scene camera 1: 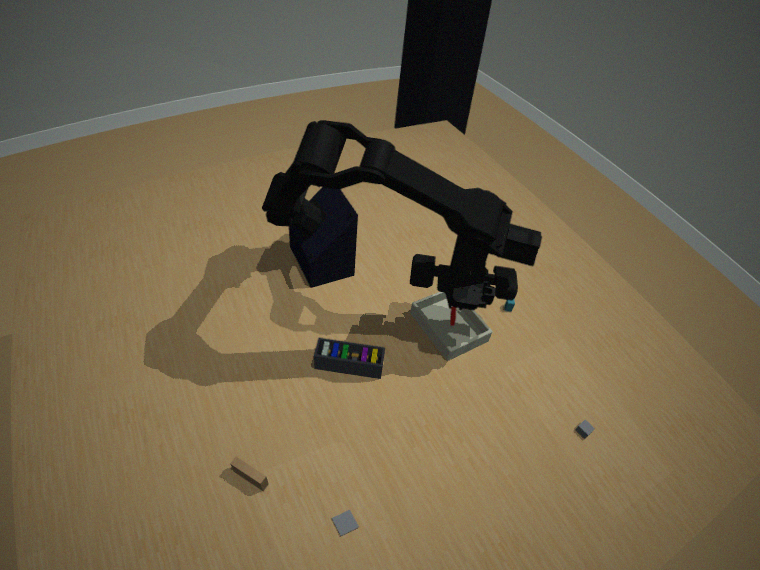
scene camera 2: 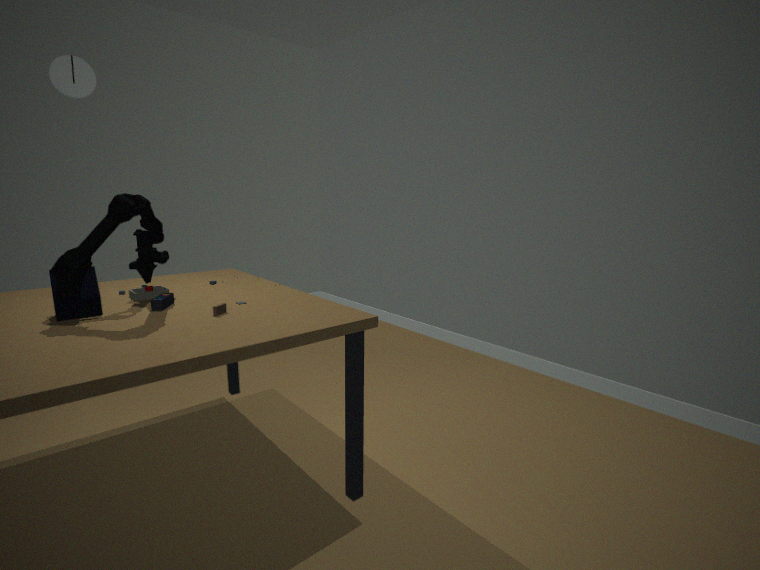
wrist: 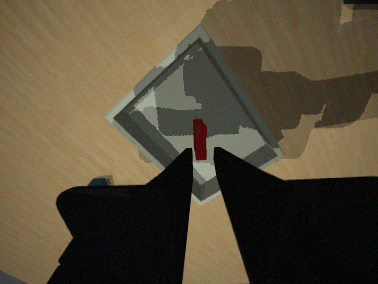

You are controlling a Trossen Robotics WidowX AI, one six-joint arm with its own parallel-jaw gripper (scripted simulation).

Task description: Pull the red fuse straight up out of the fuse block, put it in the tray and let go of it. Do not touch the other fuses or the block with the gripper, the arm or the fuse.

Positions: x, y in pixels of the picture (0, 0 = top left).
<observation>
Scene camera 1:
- gripper: 455, 307
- grey tray: 432, 313
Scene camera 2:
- gripper: 148, 282
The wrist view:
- gripper: 202, 153
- grey tray: 156, 115
</observation>
